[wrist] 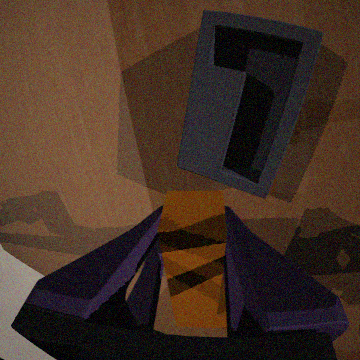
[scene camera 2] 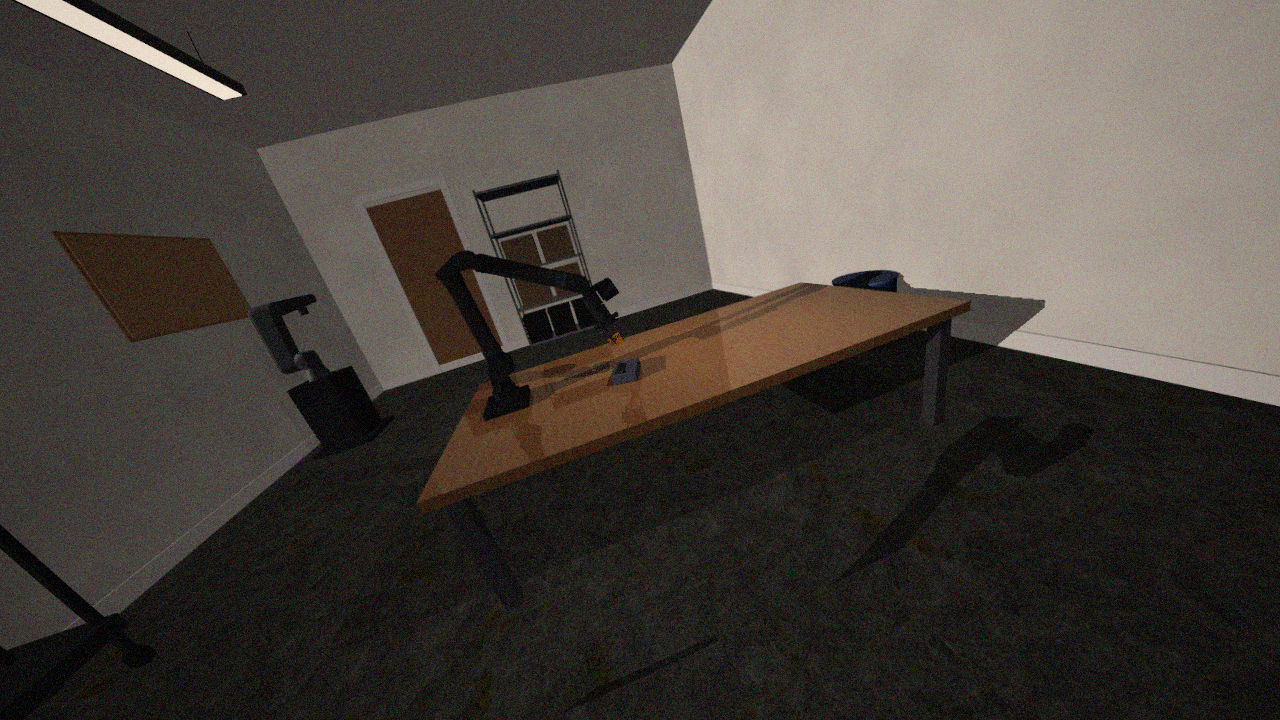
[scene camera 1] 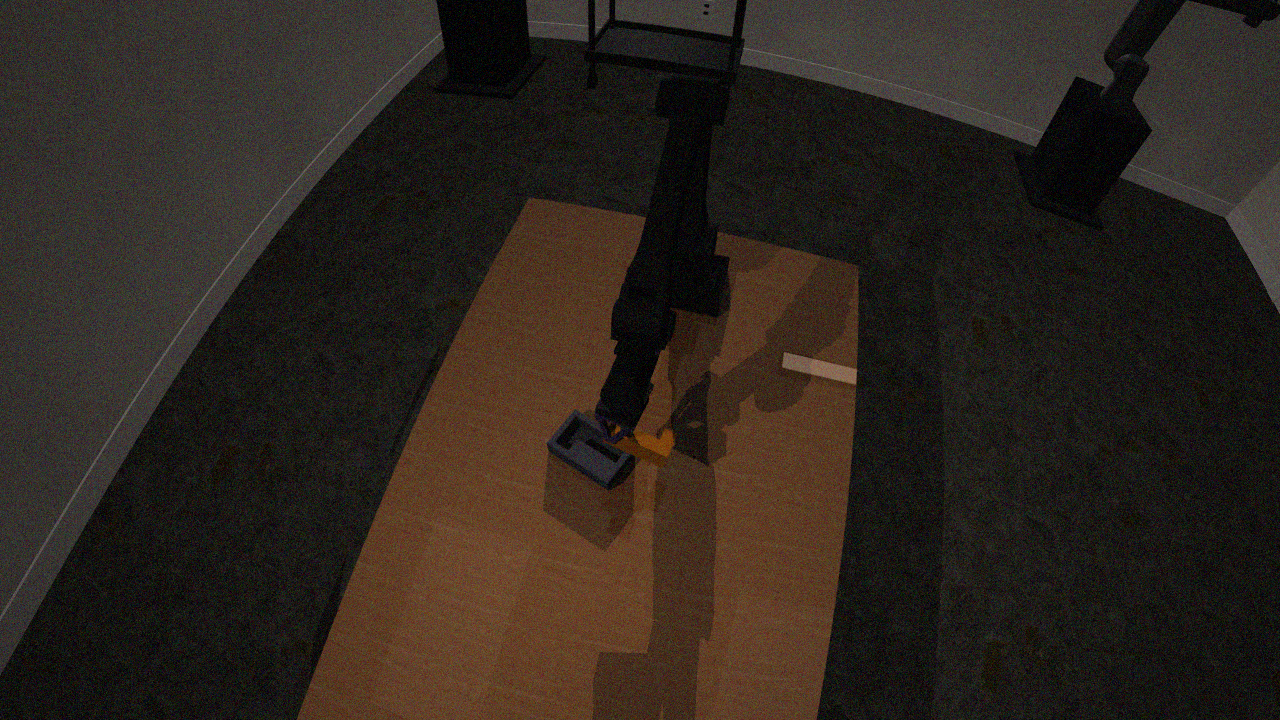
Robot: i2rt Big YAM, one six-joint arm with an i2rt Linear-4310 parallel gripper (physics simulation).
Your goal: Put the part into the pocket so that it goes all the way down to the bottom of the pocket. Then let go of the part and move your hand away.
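Places are measured from the arm's base along level axes (x down, y ahead, z right), in millimetres.
Where they show: gripper, fingertip midpoint: (wrist: 194,214) (scene camera 2: 620,341) (scene camera 1: 612,435); arm's base at its link origin: (scene camera 2: 507,398) (scene camera 1: 689,277).
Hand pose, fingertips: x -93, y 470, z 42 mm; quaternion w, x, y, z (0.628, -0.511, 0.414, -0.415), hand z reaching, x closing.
Each offset is from my fingertips to the top centre of the thing. Level surfaces: height alone.
The orange part @(dx -28, dy -10, dz -46 mm) (scene camera 1: 659,446) (scene camera 2: 616,339) (wrist: 195,207) is held between the fingers of my gripper (scene camera 1: 615,433) (scene camera 2: 614,332) (wrist: 194,214), which is shut on it. In scene camera 1 the part sticks out to the right of the fingers and its outer end looks notched. A blue-grey block @(dx +85, dy -11, dz +45 mm) (scene camera 1: 581,464) (scene camera 2: 624,379) (wrist: 212,115) stands on the table with an L-shaped pocket @(dx +116 mm) (wrist: 245,125) open at its top. The part is above table height, outside the pocket and apart from the block. In the wrist view the block lies beyond the fingertips, to the upper right, and slightly turned.
The wooden table (scene camera 1: 465,573) (scene camera 2: 769,335) carries the arm's base (scene camera 2: 506,400). A pale strip (scene camera 1: 819,368) lies near its right edge in scene camera 1. Off the table, another arm stands on a dark pedestal (scene camera 1: 1087,143) (scene camera 2: 335,407). Dark shadows cross the tabletop around the block.
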